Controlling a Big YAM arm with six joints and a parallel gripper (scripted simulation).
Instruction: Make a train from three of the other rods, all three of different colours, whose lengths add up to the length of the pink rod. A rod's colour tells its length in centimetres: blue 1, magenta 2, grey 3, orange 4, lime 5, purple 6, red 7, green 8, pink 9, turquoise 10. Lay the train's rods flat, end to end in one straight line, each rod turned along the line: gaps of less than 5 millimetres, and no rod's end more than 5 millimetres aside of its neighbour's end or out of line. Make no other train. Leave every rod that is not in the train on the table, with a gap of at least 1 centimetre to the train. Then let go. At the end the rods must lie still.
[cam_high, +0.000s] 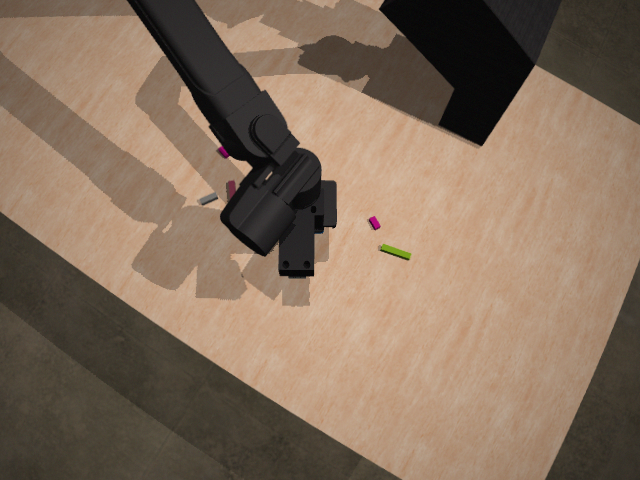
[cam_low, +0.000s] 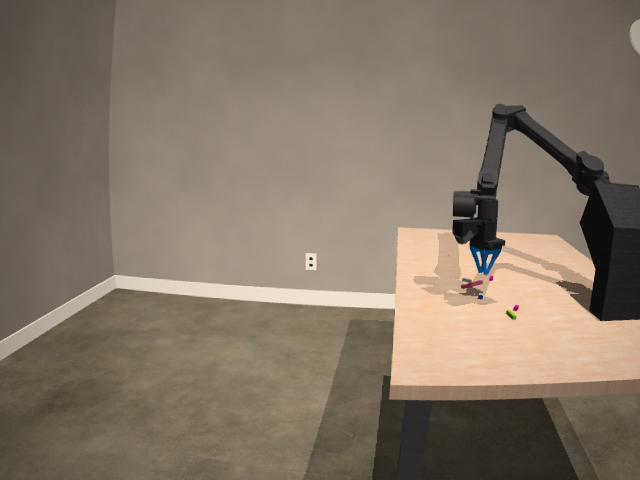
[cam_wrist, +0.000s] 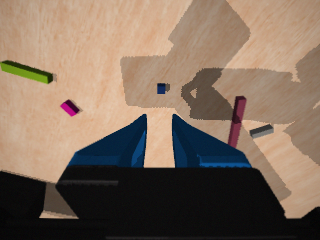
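My gripper is now 80 mm above the blue rod. The rest, counted from my hand: grey rod 170 mm to the right, 80 mm below, 30 mm ahead; pink rod 130 mm to the right, 80 mm below, 20 mm ahead; lime rod 140 mm to the left, 80 mm below, 70 mm behind.
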